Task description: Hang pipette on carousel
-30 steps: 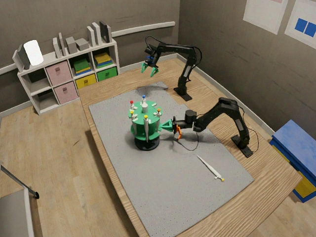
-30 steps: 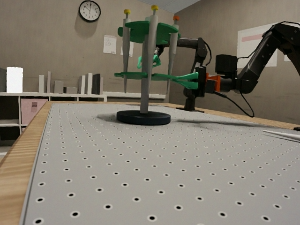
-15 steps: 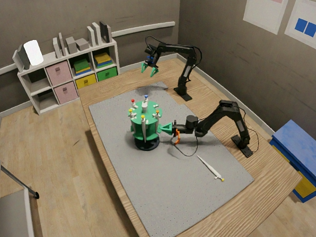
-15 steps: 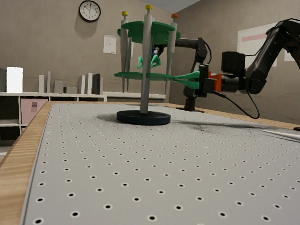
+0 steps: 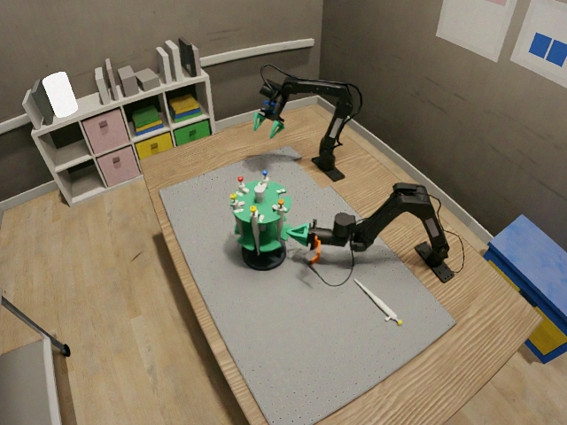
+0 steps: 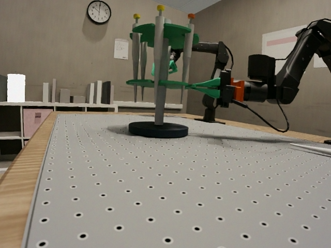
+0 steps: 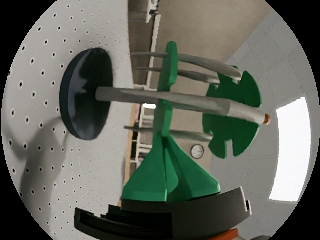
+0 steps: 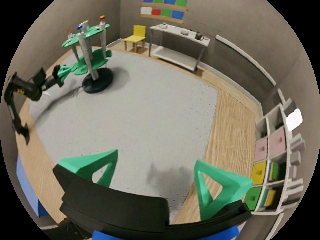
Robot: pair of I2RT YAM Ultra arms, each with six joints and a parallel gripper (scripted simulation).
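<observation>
Now: left hand 350 mm to the right of the hand pipette, 130 mm past it and 130 mm above it.
</observation>
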